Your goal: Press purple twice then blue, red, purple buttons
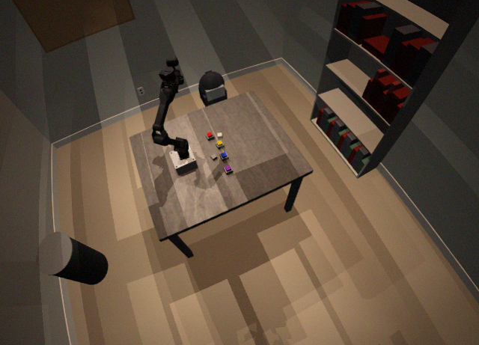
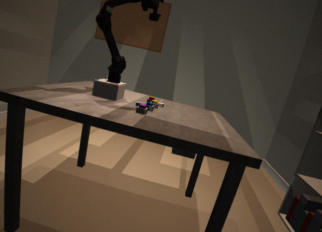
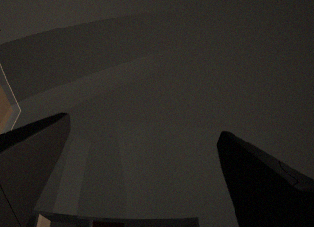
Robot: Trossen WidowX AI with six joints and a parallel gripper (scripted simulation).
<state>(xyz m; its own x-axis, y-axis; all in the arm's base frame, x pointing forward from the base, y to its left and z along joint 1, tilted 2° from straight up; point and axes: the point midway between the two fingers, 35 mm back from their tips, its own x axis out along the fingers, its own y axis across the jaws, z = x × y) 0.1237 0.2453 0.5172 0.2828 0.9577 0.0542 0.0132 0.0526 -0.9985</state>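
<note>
My gripper tip is now 590 mm above the purple button, 430 mm to the left of it and 130 mm short of it. The rest, counted from my gripper tip: red button: 590 mm below, 110 mm to the right, 90 mm ahead; then pale block: 610 mm below, 170 mm ahead, 130 mm to the right; then yellow button: 590 mm below, 210 mm to the right, 140 mm ahead.
</note>
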